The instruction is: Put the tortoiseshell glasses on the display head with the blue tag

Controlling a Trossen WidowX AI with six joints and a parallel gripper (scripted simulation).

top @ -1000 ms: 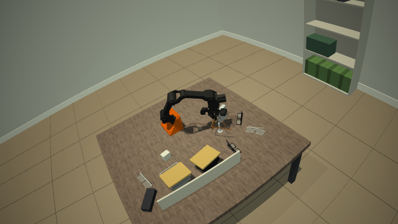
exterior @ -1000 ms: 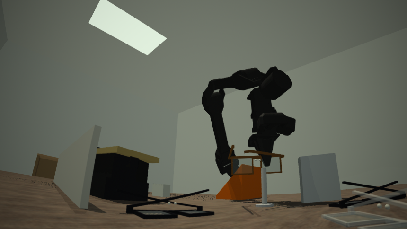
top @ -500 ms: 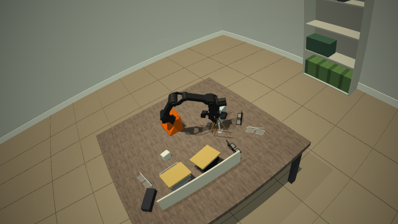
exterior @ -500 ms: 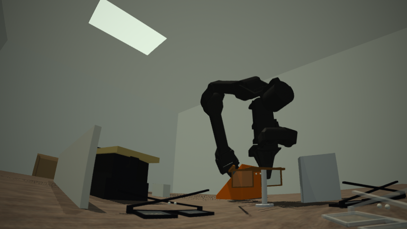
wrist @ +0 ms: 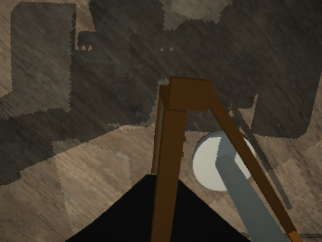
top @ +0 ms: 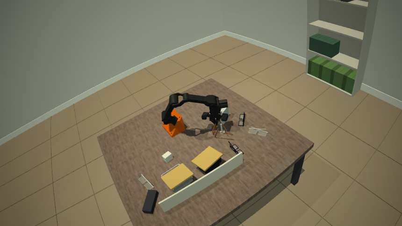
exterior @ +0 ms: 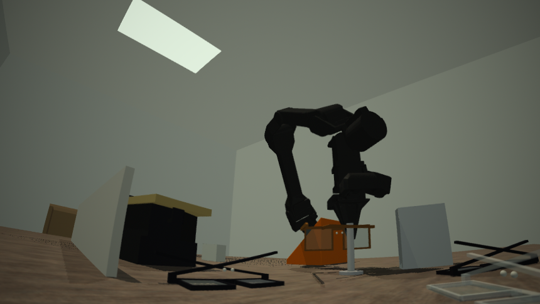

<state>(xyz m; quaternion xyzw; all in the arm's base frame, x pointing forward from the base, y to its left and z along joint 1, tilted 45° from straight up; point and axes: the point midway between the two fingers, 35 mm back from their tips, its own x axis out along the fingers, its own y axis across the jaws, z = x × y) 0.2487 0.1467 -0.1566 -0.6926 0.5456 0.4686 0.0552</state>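
The post is 4 cm ahead of my gripper tip, 1 cm to the left of it and 4 cm below it. Also, from my gripper tip: white cube (2 cm behind, 43 cm to the right, 3 cm below); then black head (22 cm ahead, 26 cm to the right); then grey block (6 cm behind, 12 cm to the left).
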